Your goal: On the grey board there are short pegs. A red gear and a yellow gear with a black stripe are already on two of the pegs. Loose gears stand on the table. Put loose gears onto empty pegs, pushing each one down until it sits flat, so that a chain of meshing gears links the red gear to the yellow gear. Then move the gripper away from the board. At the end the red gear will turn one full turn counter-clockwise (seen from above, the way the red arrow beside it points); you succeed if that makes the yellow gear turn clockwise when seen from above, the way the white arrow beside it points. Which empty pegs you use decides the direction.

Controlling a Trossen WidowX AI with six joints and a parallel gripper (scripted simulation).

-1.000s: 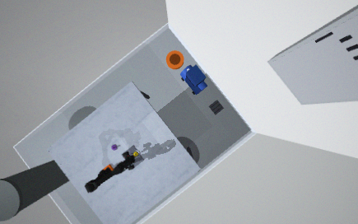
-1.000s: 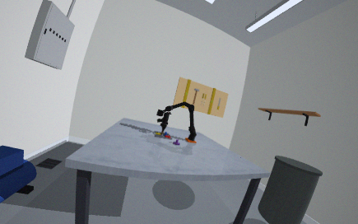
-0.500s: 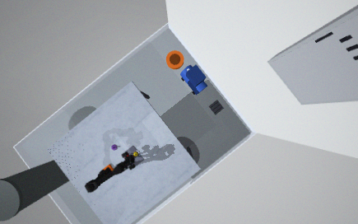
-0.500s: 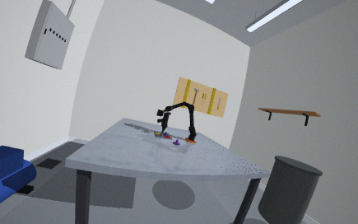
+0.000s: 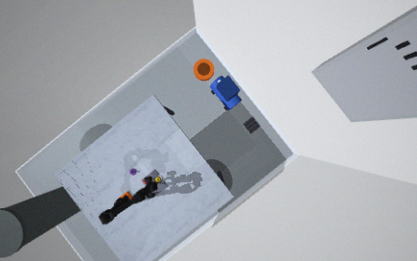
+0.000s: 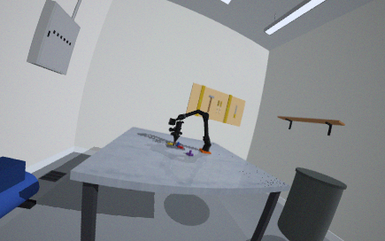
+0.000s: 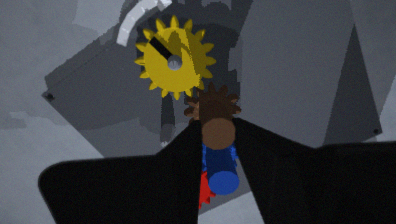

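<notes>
Right now my gripper tip is 1 cm above the brown gear. Round my gripper tip: blue gear: 3 cm behind, 2 cm to the left, 2 cm below; then red gear: 6 cm to the left, 4 cm behind, 2 cm below; then yellow gear: 4 cm ahead, 2 cm below.
</notes>
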